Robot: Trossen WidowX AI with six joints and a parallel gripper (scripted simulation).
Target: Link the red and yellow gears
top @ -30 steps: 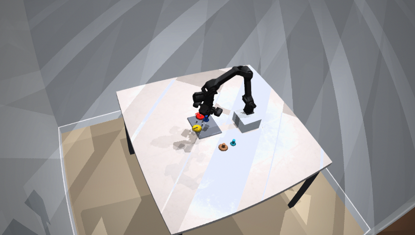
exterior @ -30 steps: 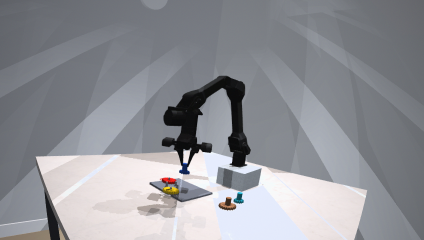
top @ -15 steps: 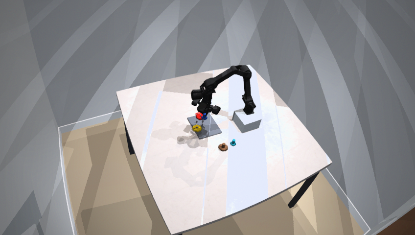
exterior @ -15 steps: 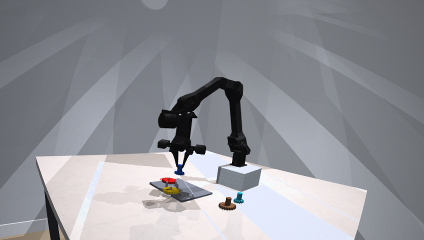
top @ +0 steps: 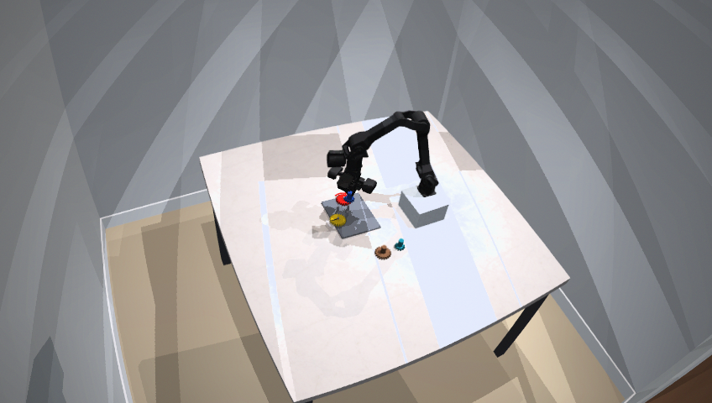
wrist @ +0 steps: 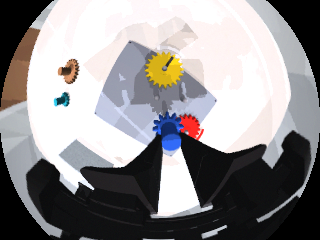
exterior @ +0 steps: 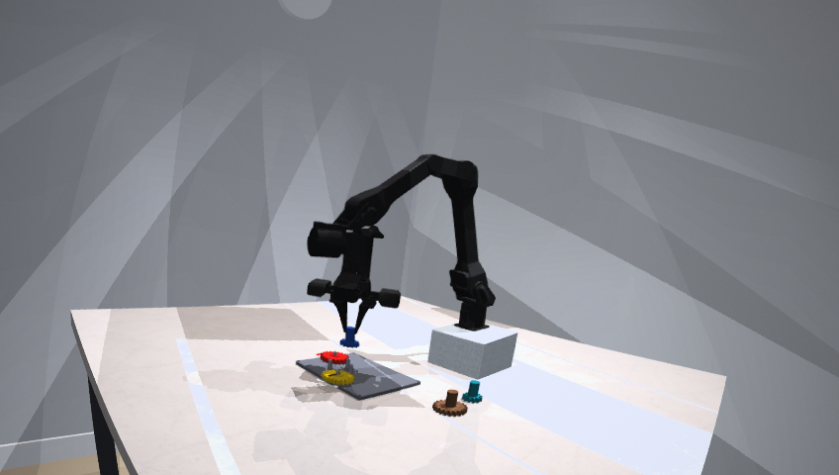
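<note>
Now: the grey board 8 cm below my gripper tip and 3 cm to the left of it. Round my gripper tip: red gear 7 cm below, 5 cm to the right; yellow gear 7 cm below, 6 cm ahead, 5 cm to the left; blue gear 1 cm below.
</note>
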